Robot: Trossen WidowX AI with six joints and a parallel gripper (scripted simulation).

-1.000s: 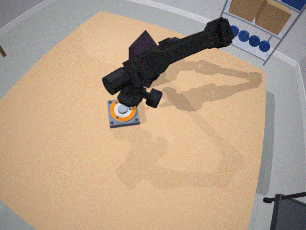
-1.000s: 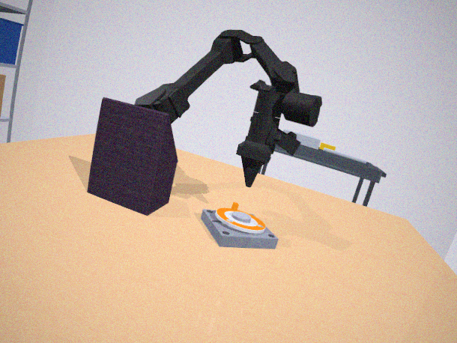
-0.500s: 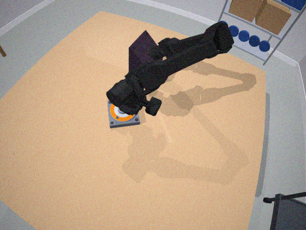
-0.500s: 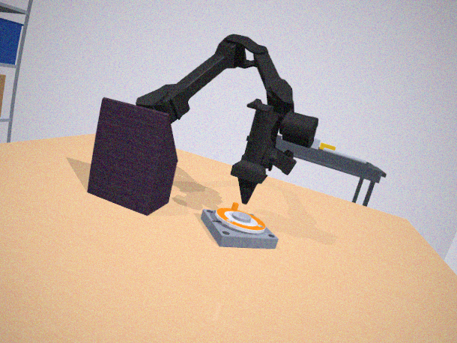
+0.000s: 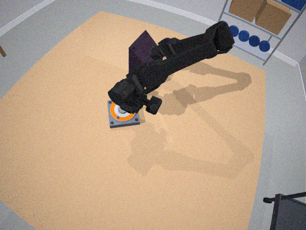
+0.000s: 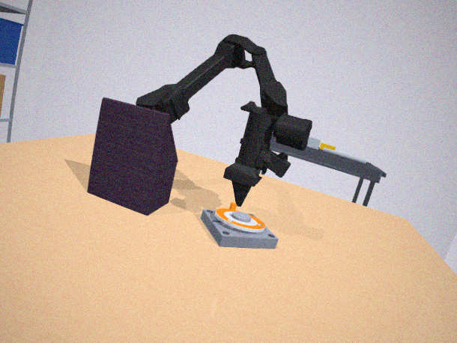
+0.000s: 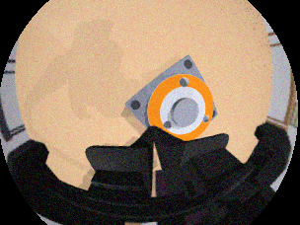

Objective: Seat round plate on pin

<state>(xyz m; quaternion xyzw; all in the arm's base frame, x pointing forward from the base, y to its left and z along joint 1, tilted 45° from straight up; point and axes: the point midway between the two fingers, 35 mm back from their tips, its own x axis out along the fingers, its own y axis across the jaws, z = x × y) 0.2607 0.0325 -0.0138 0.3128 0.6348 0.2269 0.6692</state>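
My gripper tip is now 30 mm to the left of the round plate and 10 mm above it. From my gripper tip the other things lie so: square grey base: 10 mm ahead, 50 mm to the right, 20 mm below.
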